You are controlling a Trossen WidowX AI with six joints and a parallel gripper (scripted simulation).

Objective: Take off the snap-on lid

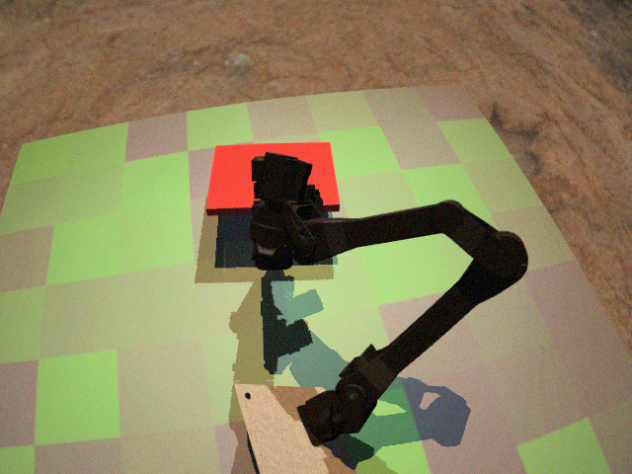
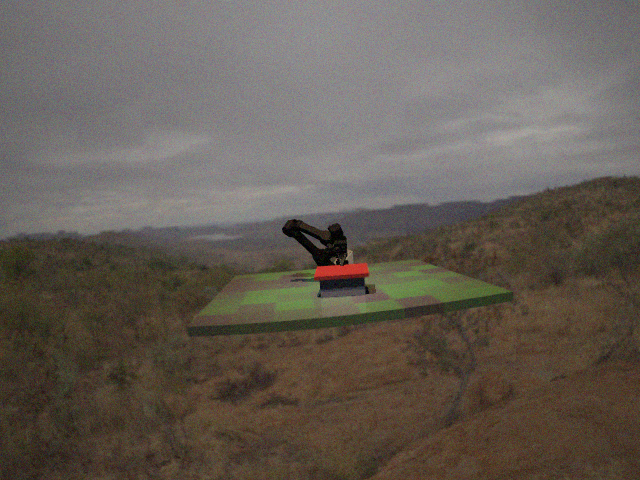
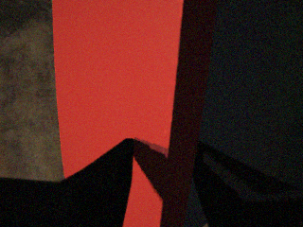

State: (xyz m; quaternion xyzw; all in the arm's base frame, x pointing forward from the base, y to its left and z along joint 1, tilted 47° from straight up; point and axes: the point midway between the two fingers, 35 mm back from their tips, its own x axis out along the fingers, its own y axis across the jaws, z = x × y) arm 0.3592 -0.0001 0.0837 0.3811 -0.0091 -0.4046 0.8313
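My gripper tip is 70 mm short of the red lid and 20 mm to the left of it. The rest, counted from my gripper tip: storage box: 70 mm ahead, 60 mm below, 20 mm to the right.
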